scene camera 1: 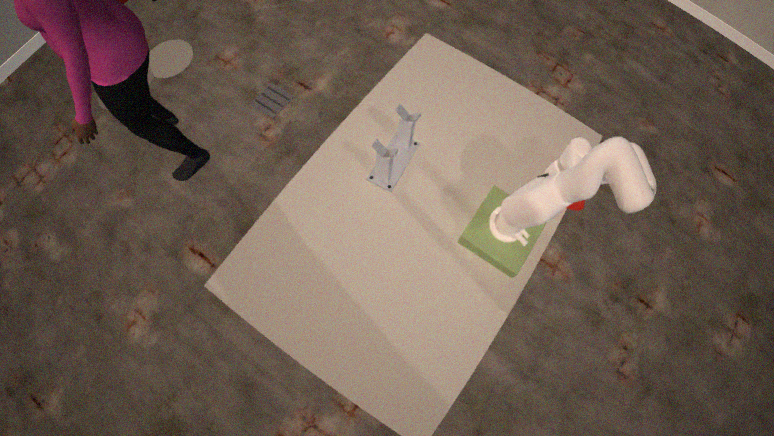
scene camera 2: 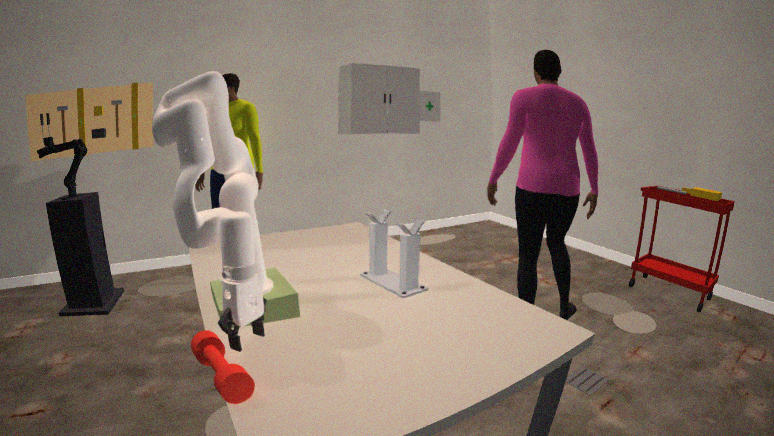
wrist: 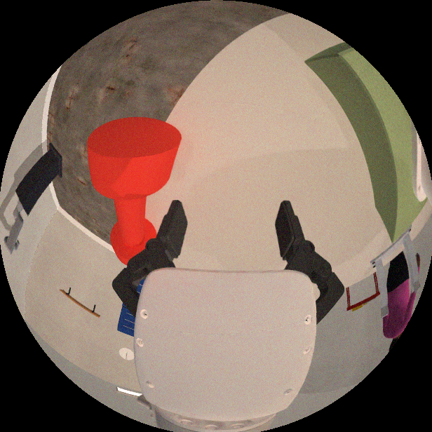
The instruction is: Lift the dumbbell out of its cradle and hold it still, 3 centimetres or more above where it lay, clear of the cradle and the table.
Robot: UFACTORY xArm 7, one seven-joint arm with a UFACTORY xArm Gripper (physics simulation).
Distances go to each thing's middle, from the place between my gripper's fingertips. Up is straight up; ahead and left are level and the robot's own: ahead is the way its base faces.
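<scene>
The grey cradle [scene camera 2: 406, 284] is 35 cm to the left of my hand, 7 cm above it and 47 cm ahead of it. As for the red dumbbell [scene camera 2: 235, 385], my hand is 7 cm past it and 9 cm to the left of it. Going by their middles, the dumbbell is the nearest to my hand of the things named here.
</scene>
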